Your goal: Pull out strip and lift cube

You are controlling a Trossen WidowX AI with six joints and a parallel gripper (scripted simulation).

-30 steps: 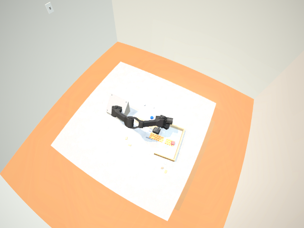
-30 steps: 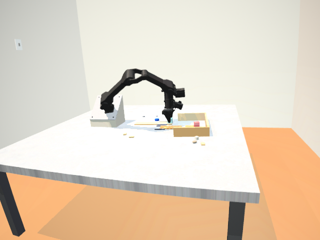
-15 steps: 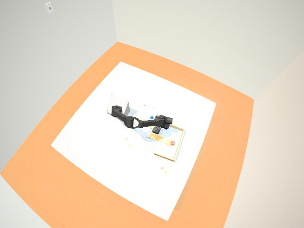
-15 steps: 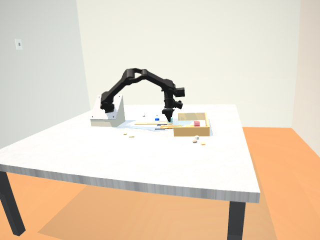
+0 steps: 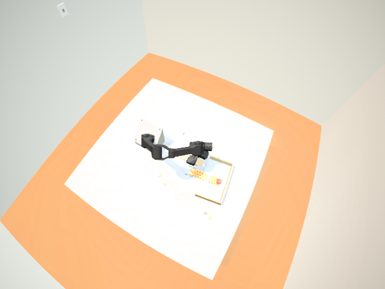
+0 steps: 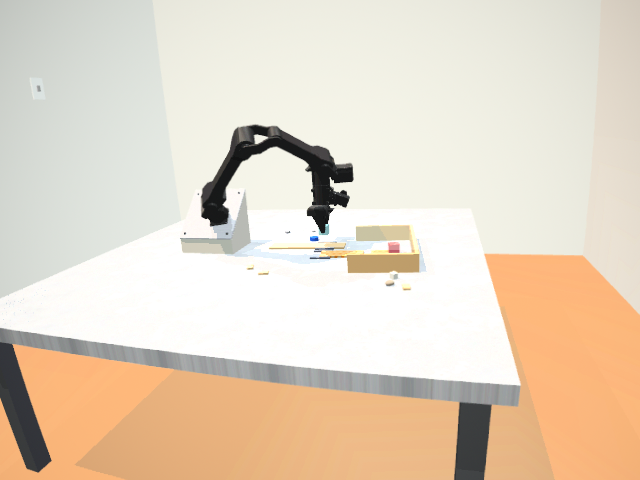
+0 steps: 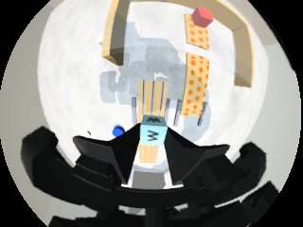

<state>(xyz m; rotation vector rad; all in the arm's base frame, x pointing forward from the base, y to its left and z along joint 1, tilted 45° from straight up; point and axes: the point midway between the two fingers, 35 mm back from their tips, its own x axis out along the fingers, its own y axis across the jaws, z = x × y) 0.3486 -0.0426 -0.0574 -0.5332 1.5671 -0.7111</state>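
Now: the strip 6 cm behind my gripper tip and 5 cm below it. From my gripper tip the other things lie so: blue disc (5 cm behind, 8 cm to the left, 4 cm below); then red cube (23 cm ahead, 10 cm to the right, 3 cm below); then labelled cube (1 cm above).
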